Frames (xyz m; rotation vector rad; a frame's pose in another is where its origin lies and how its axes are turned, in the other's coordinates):
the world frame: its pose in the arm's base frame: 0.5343 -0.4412 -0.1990 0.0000 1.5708 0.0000
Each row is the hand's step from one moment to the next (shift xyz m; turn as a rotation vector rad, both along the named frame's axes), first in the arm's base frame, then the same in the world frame.
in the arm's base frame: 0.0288 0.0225 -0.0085 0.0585 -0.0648 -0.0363
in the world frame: 0.0085 0.0225 0.0288 0.0363 -0.0648 0.0585
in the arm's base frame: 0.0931 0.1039 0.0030 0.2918 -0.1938 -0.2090
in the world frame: -0.0030 0.1039 0.0931 0.2090 -0.1938 0.2918
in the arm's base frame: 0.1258 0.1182 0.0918 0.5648 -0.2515 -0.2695
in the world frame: -0.0918 0.1182 0.1258 0.2695 -0.2515 0.5648
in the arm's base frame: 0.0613 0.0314 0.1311 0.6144 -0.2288 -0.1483
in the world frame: -0.1311 0.0314 0.0613 0.1483 -0.2288 0.6144
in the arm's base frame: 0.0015 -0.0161 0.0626 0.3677 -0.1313 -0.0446
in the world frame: -0.0626 -0.0161 0.0015 0.0446 -0.1313 0.3677
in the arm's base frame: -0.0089 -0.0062 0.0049 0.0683 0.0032 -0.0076
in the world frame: -0.0049 -0.0062 -0.0089 0.0076 0.0032 0.0683
